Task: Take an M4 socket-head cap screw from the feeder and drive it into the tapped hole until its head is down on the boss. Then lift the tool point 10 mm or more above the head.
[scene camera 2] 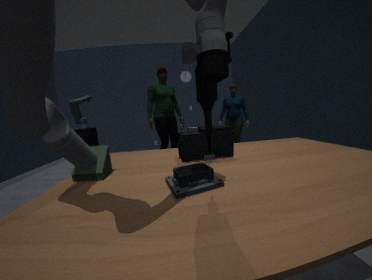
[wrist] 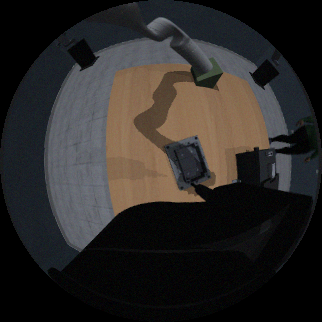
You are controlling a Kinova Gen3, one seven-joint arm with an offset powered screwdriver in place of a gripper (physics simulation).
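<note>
The offset screwdriver (scene camera 2: 209, 151) (wrist: 194, 184) points down. In the scene view its thin dark bit stands in front of the dark boxes, with its tip above the table and apart from the plate. In the wrist view the tip appears beside the plate's lower edge. Whether a screw is on the bit cannot be told. A black open-topped housing (scene camera 2: 193, 174) (wrist: 190, 160) sits on a grey plate (scene camera 2: 201, 189) (wrist: 173, 159). The tapped hole, boss and any screw head are too small and dark to make out. The dark box-shaped unit (scene camera 2: 193, 146) (wrist: 248, 167), apparently the feeder, stands behind the plate.
A second dark box (scene camera 2: 222, 142) adjoins the unit, with a small pale piece (scene camera 2: 209, 158) (wrist: 236, 181) at its front. A green block (scene camera 2: 102, 162) (wrist: 207, 75) with a grey arm (scene camera 2: 72, 145) (wrist: 192, 51) stands on the wooden table (scene camera 2: 280, 185) (wrist: 135, 145). Two people stand beyond.
</note>
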